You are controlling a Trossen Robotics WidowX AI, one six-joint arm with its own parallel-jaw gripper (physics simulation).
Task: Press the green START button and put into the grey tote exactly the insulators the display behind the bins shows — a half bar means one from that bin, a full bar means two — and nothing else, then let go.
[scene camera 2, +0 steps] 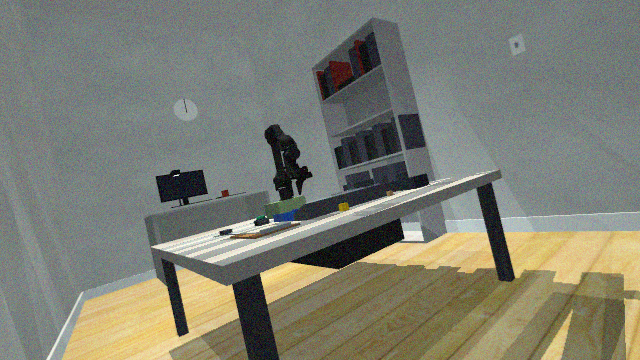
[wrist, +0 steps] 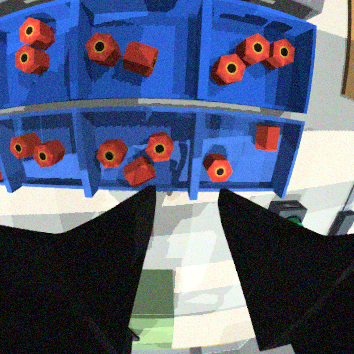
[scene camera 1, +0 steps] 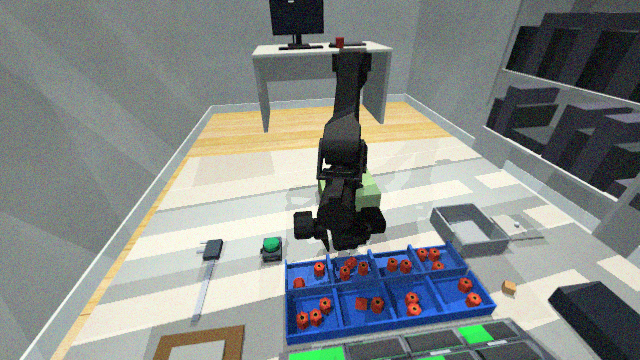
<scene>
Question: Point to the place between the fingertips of the gripper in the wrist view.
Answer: At 187,194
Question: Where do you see a display strip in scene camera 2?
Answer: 315,209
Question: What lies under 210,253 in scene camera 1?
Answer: A grey scraper tool.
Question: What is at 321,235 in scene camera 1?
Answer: The gripper.
</scene>
